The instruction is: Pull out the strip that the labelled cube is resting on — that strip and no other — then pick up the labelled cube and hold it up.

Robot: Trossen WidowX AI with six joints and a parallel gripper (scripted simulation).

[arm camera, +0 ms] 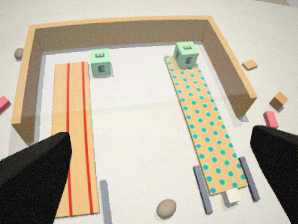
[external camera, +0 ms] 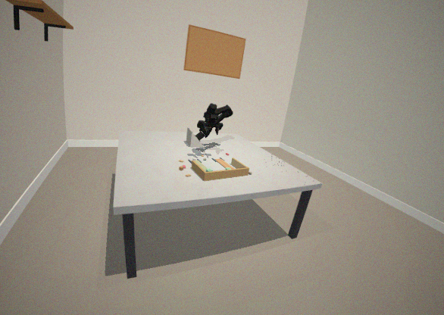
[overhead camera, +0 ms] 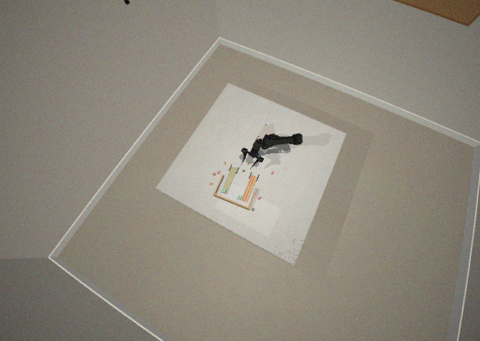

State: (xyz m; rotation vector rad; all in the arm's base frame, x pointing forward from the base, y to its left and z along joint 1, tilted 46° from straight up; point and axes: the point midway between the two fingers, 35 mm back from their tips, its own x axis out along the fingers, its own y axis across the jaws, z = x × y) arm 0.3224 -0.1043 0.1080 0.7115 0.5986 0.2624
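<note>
Right now my gripper tip is 20 cm above the strip, 14 cm short of it and 10 cm to the left of it.
</note>
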